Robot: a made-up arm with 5 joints.
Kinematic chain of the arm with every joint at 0, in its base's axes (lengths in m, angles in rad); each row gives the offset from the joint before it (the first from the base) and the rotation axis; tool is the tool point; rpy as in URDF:
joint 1: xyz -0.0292 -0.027 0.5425 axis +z
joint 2: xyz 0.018 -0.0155 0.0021 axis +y
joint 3: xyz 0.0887 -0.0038 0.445 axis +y
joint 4: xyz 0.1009 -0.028 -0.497 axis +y
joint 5: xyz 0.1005 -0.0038 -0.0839 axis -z
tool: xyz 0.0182 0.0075 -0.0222 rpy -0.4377 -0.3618 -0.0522
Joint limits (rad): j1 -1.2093..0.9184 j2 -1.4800..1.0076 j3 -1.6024..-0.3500 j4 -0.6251..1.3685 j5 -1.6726..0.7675
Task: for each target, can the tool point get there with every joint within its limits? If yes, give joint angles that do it. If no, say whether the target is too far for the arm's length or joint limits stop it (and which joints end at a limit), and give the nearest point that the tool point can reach.
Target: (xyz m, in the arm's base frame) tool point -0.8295 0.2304 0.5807
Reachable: no: joint limits stop it (at a limit: joint 2, joint 3, joint 4) | nearest point -0.6469 0.1717 1.2005 | short by 0.649 m
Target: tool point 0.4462 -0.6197 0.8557
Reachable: yes | joints -0.8292 0.0266 -1.3100 1.1356 0.3258
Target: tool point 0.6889 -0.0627 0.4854
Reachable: yes | joints -0.0052 0.3382 -0.9632 0.6197 -1.4205
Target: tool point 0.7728 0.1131 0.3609
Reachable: yes | joints 0.2366 0.6599 -1.2987 1.0041 0.4241
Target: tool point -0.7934 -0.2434 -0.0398
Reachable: no: joint limits stop it (at a limit: joint 1, joint 2, joint 3, joint 5) | nearest point -0.0462 -0.1471 0.1383 | short by 0.774 m
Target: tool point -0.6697 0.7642 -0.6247
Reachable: no: too far | nearest point 0.2055 0.2252 0.0553 | short by 1.232 m
